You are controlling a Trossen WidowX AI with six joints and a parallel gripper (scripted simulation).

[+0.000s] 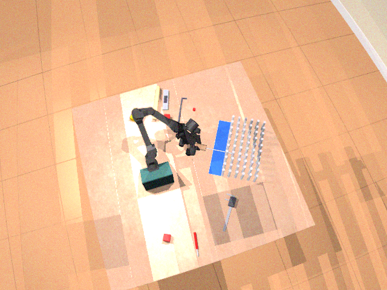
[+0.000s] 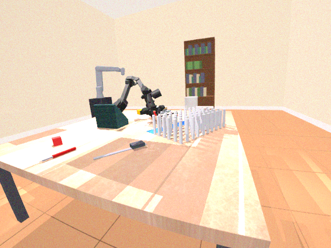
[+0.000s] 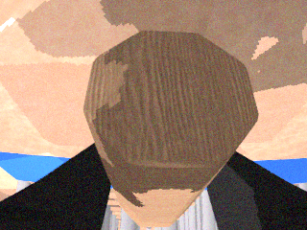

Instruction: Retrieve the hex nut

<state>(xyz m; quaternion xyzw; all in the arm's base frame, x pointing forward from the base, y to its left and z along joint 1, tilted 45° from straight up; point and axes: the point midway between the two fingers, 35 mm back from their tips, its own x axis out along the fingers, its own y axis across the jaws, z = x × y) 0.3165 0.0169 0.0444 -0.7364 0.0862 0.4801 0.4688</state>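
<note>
Now: gripper tip 130 mm short of the blue taped strip, 40 mm to the left of it and 30 mm above it. Also, from my gripper tip: red-handled screwdriver: 580 mm to the right, 270 mm behind, 20 mm below.
</note>
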